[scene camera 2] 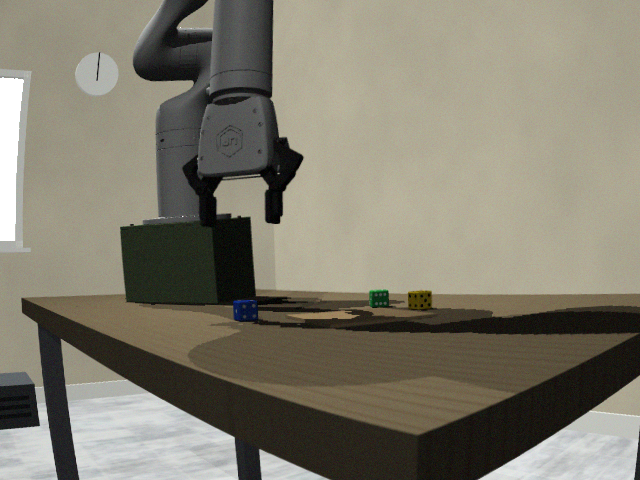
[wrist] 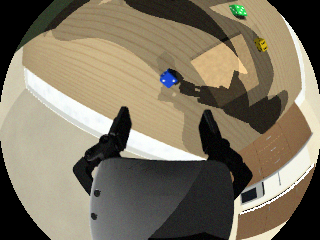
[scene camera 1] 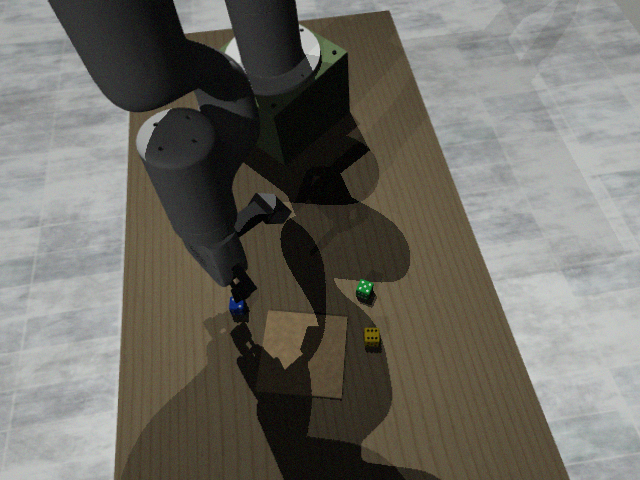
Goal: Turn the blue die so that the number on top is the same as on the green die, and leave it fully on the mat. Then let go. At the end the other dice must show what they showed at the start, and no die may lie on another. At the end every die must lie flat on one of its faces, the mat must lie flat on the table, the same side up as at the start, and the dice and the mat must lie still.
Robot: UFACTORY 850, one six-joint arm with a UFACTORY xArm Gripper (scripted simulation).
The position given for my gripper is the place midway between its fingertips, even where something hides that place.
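Tan mat [scene camera 1: 302,354], [scene camera 2: 335,319], [wrist: 228,70]. My gripper [scene camera 2: 239,225], [wrist: 165,116], [scene camera 1: 225,276].
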